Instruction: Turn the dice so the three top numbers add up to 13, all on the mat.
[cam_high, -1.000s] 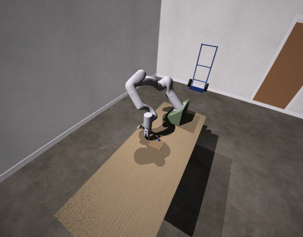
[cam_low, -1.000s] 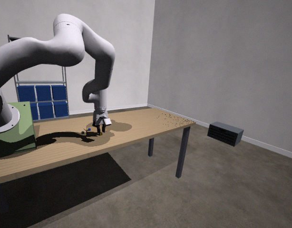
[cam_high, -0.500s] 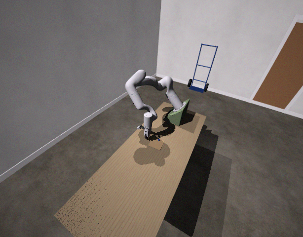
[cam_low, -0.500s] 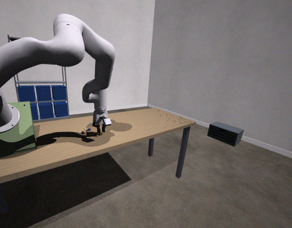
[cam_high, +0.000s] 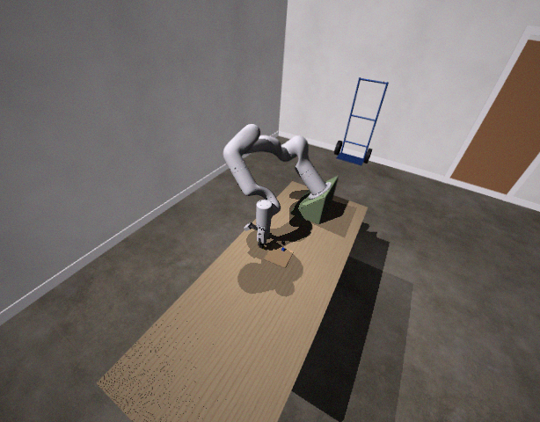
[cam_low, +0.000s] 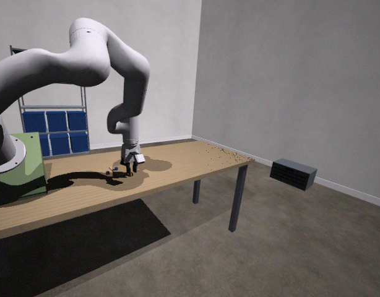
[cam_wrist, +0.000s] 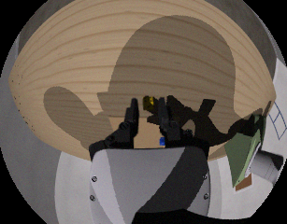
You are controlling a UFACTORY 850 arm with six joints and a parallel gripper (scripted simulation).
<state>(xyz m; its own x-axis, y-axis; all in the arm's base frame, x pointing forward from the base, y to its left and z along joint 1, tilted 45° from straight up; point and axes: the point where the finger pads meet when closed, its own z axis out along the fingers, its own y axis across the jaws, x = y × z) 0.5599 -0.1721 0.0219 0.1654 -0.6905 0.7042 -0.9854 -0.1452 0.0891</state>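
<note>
My gripper is now 10 mm to the right of the yellow die and 30 mm above it. The rest, counted from my hand: black die (110 mm behind, 90 mm to the left, 30 mm below); then blue die (50 mm behind, 120 mm to the left, 30 mm below); then tan mat (10 mm behind, 120 mm to the left, 40 mm below).
</note>
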